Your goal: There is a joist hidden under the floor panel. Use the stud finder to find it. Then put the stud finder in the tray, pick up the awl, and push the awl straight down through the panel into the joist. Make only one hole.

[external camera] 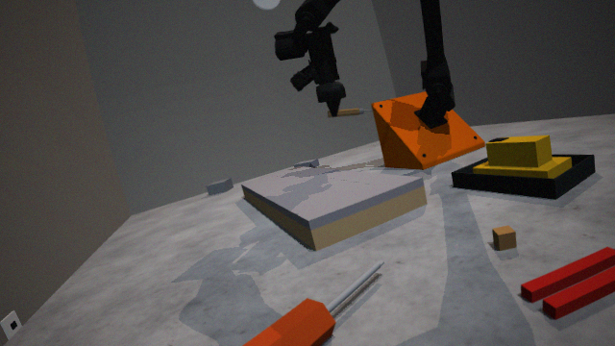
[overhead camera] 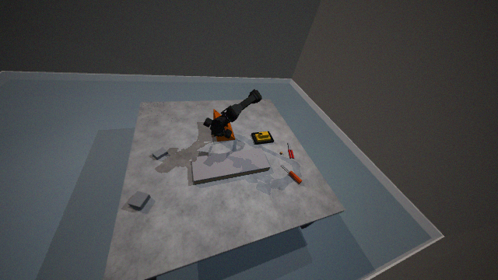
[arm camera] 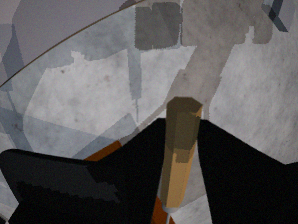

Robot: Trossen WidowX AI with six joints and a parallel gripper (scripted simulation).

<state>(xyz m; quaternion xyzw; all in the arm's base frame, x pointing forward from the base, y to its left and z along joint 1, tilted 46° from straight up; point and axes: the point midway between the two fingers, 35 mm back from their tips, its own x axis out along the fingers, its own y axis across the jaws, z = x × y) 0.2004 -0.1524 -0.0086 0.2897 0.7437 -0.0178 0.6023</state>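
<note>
Right now the awl is 5 cm behind my gripper tip, 3 cm to the left of it and 1 cm below it. From my gripper tip the other things lie so: black tray: 44 cm to the left, 15 cm below, 4 cm behind; then indicator light: 41 cm to the left, 10 cm below, 4 cm behind; then yellow stud finder: 42 cm to the left, 11 cm below, 4 cm behind.
</note>
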